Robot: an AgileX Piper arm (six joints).
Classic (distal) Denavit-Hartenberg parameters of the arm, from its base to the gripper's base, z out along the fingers. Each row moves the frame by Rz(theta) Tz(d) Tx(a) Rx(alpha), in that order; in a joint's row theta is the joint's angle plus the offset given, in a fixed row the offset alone. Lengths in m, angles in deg.
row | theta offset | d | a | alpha
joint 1 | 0.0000 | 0.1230 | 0.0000 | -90.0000
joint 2 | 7.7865 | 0.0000 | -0.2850 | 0.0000
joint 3 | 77.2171 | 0.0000 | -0.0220 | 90.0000
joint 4 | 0.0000 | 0.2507 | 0.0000 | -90.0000
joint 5 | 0.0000 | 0.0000 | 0.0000 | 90.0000
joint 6 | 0.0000 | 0.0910 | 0.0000 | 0.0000
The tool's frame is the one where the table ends.
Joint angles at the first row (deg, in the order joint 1, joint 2, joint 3, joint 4, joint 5, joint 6):
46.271 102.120 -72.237 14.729 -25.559 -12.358
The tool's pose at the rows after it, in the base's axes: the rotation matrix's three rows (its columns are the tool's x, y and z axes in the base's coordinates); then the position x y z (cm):
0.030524, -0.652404, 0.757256; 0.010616, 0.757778, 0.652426; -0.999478, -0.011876, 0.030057; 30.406, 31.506, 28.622
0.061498, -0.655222, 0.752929; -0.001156, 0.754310, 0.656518; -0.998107, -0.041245, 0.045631; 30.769, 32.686, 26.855
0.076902, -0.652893, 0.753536; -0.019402, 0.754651, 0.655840; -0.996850, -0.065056, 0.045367; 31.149, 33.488, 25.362
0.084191, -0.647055, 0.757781; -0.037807, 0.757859, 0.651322; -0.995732, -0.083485, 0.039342; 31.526, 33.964, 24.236
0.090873, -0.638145, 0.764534; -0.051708, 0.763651, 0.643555; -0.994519, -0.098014, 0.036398; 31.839, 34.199, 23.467
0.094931, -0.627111, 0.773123; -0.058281, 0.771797, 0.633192; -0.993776, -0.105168, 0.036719; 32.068, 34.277, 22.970
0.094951, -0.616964, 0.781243; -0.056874, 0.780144, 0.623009; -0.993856, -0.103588, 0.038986; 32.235, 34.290, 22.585
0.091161, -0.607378, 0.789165; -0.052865, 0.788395, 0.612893; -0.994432, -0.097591, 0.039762; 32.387, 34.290, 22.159
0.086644, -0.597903, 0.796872; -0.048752, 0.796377, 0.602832; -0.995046, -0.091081, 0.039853; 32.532, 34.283, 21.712
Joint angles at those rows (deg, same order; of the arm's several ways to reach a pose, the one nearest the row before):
47.396 106.299 -72.948 13.084 -30.746 -12.178
48.159 109.945 -73.796 12.563 -34.433 -13.106
48.565 112.840 -74.673 12.723 -36.472 -14.368
48.701 114.959 -75.446 13.230 -37.535 -15.671
48.720 116.396 -75.968 13.979 -38.376 -16.988
48.721 117.307 -76.238 14.980 -39.172 -18.109
48.720 117.975 -76.338 15.897 -40.007 -18.656
48.722 118.645 -76.373 16.779 -40.825 -18.896
48.721 119.323 -76.387 17.623 -41.635 -19.055

